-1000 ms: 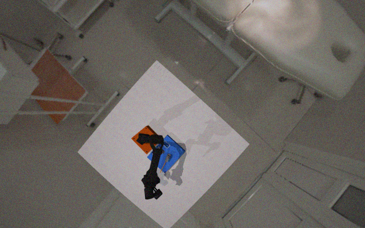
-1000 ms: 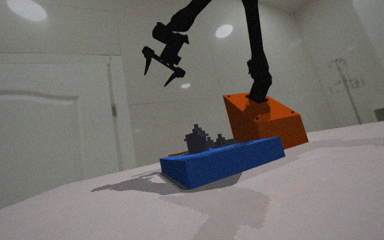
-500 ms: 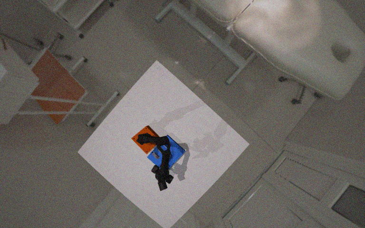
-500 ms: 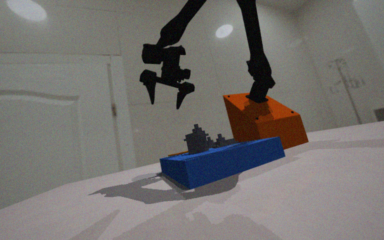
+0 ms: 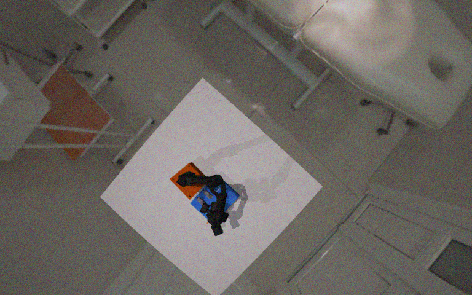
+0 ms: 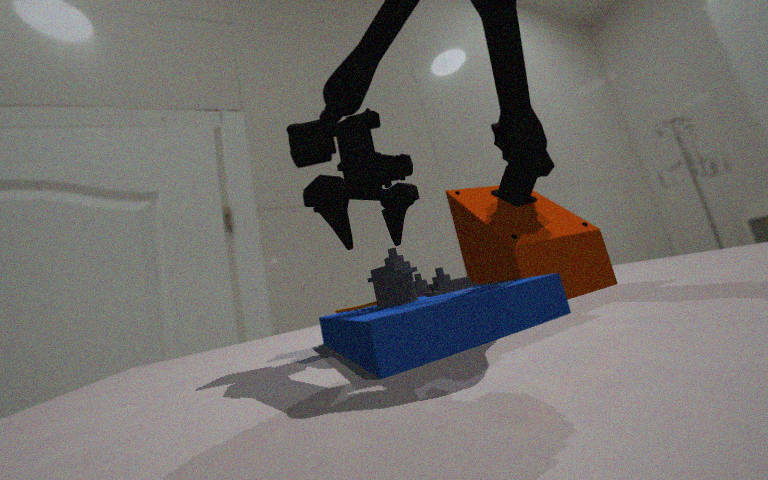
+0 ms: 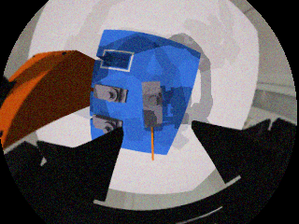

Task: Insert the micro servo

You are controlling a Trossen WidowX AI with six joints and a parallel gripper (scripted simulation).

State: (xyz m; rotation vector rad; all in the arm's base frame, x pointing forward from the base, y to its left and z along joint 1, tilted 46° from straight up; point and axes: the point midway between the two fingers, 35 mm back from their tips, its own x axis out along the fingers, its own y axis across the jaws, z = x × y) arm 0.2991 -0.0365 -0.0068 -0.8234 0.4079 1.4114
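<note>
My gripper tip is 1 cm short of the blue deck, 2 cm to the right of it and 11 cm above it.
</note>
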